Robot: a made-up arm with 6 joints.
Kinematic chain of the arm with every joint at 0, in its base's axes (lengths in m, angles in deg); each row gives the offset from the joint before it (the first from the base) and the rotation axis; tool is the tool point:
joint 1: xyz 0 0 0.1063 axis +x
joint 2: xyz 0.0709 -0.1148 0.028 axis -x
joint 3: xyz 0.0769 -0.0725 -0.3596 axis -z
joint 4: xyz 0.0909 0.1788 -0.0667 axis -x
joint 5: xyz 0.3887 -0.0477 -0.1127 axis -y
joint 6: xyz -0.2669 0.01 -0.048 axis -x
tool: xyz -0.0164 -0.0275 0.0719
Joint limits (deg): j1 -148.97..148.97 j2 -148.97..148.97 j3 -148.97..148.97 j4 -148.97..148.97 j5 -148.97..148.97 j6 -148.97..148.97
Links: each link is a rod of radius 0.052 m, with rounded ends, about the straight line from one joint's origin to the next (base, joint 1, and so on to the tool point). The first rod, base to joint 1, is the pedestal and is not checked.
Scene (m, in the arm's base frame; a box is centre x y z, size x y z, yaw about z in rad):
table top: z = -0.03
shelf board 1: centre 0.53 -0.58 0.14 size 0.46 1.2 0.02 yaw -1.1
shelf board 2: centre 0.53 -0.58 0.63 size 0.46 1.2 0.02 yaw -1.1
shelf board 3: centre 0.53 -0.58 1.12 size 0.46 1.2 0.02 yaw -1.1
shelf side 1: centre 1.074 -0.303 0.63 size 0.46 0.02 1 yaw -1.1
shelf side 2: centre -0.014 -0.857 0.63 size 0.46 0.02 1 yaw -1.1
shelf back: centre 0.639 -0.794 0.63 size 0.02 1.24 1 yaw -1.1
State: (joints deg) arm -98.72 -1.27 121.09 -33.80 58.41 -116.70
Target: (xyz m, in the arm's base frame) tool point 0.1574 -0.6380 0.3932
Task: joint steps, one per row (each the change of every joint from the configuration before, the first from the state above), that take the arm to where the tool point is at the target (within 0.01 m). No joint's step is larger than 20 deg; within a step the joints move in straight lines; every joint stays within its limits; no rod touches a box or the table.
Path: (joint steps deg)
1: -5.25 8.61 -6.43 -17.56 -13.93 -4.70
2: -5.24 8.60 -6.43 -17.56 -13.94 -4.69
3: -5.25 8.61 -6.43 -17.55 -13.93 -4.70
4: -5.25 8.60 -6.43 -17.56 -13.93 -4.69
5: -3.27 -2.92 -19.57 -0.82 -1.22 -0.09
6: -3.28 -2.93 -19.57 -0.82 -1.22 -0.09
7: -3.28 -2.93 -19.58 -0.82 -1.23 -0.09
8: -3.27 -2.93 -19.57 -0.82 -1.22 -0.09
9: -3.28 -2.93 -19.57 -0.81 -1.22 -0.09
10: -3.27 -2.93 -19.58 -0.82 -1.22 -0.09
11: -3.28 -2.92 -19.57 -0.82 -1.22 -0.09
12: 6.72 1.26 4.21 14.78 7.86 5.18
13: 6.71 1.26 4.21 14.77 7.87 5.17
14: 6.71 1.26 4.21 14.78 7.86 5.18

